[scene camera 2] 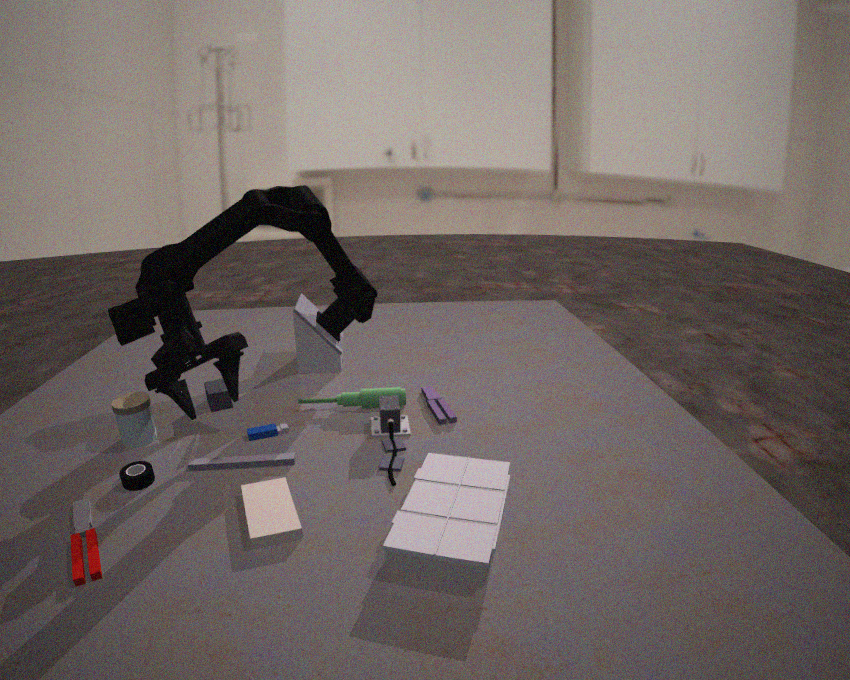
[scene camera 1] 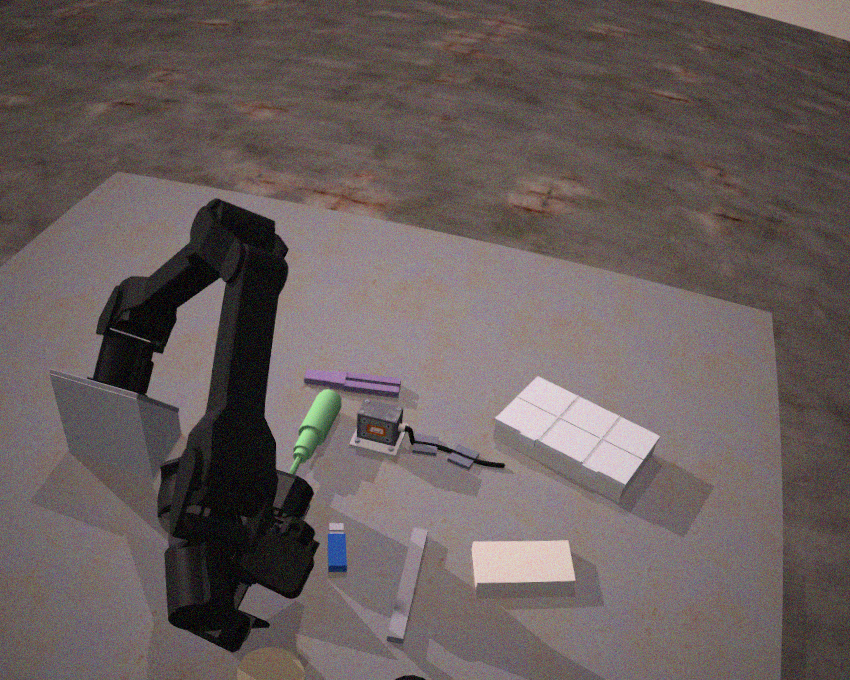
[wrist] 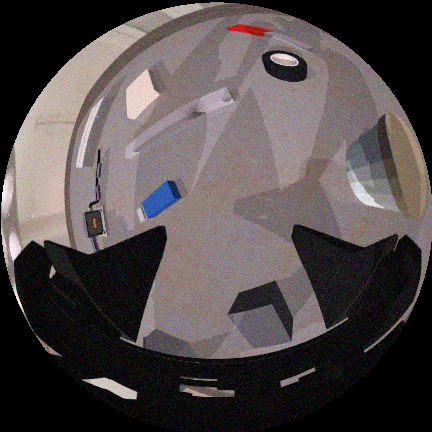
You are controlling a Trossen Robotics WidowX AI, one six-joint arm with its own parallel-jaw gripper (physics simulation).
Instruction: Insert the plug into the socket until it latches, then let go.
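Where they show: gripper, fingertip midpoint: (scene camera 2: 214, 410) (wrist: 231, 231); arm's base, origin of the base link: (scene camera 2: 327, 326) (scene camera 1: 116, 389).
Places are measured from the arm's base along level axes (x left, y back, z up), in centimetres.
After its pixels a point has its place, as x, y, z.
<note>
The plug, a small blue stick with a silver end (scene camera 1: 336, 550) {-10.9, -31.9, -6.2} (scene camera 2: 263, 431) {-10.3, -32.7, -6.2} (wrist: 161, 200) {-11.6, -31.7, -6.2}, lies flat on the table. The socket, a dark grey box with an orange-framed opening (scene camera 1: 379, 424) {8.2, -32.1, -3.9} (scene camera 2: 389, 415) {9.4, -34.3, -3.9} (wrist: 94, 223) {8.5, -31.6, -5.2}, stands on a white base plate with a black cable from its side. The plug and socket are well apart. My gripper (scene camera 2: 214, 409) {-18.9, -28.3, -4.3} (wrist: 231, 231) {-18.9, -28.3, -4.3} is open and empty, fingers pointing down above the table. In the wrist view the plug is outside the fingers, beyond the left fingertip. In scene camera 1 the arm hides most of the fingers.
A dark block (scene camera 2: 218, 395) {-19.6, -22.1, -4.5} (wrist: 260, 320) {-20.4, -20.7, -3.9} stands near the fingers. Around are a lidded jar (scene camera 2: 134, 425) {-31.0, -34.1, -3.5} (wrist: 370, 170) {-29.0, -31.0, -3.3}, black tape roll (scene camera 2: 141, 483) {-26.4, -45.8, -6.5}, grey bar (scene camera 1: 409, 584) {-13.2, -40.6, -6.3}, cream block (scene camera 1: 523, 563) {-7.7, -52.2, -5.9}, green screwdriver (scene camera 1: 320, 416) {7.6, -24.7, -4.1}, purple tool (scene camera 1: 352, 383) {17.5, -26.2, -6.3}, white tiled box (scene camera 1: 574, 436) {12.7, -56.0, -4.0} and red-handled tool (scene camera 2: 77, 560) {-29.2, -61.2, -6.4}.
</note>
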